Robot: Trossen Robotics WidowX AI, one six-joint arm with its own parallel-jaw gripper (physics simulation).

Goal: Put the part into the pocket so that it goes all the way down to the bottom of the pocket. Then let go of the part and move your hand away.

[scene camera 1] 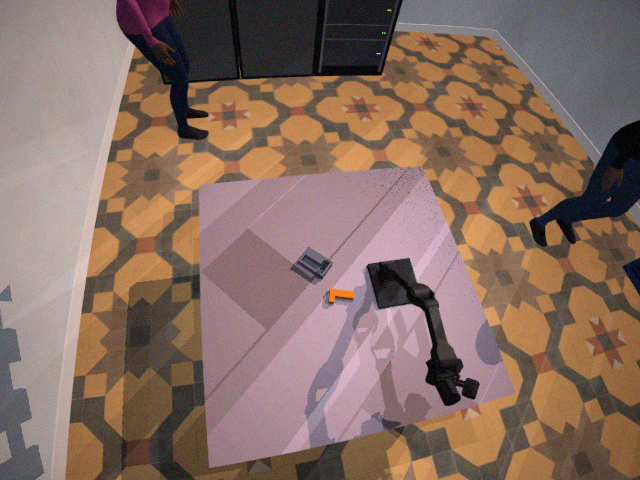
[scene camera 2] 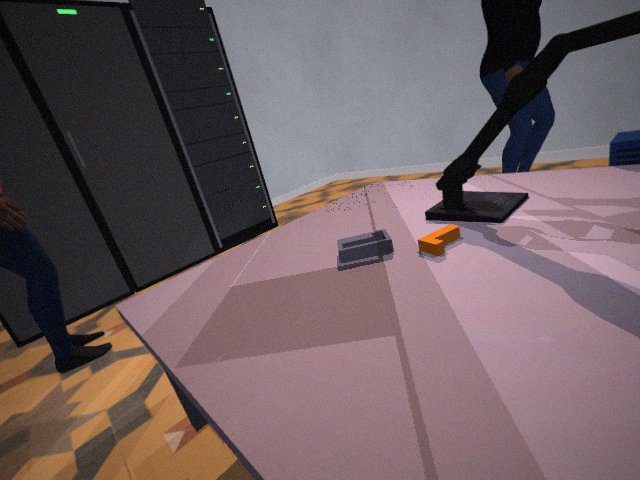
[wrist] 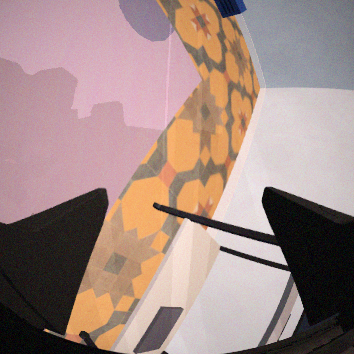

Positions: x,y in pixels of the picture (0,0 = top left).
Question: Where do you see an orange part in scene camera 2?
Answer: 433,243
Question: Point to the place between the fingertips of my gripper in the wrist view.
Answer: At 186,195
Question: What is my gripper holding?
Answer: Nothing.
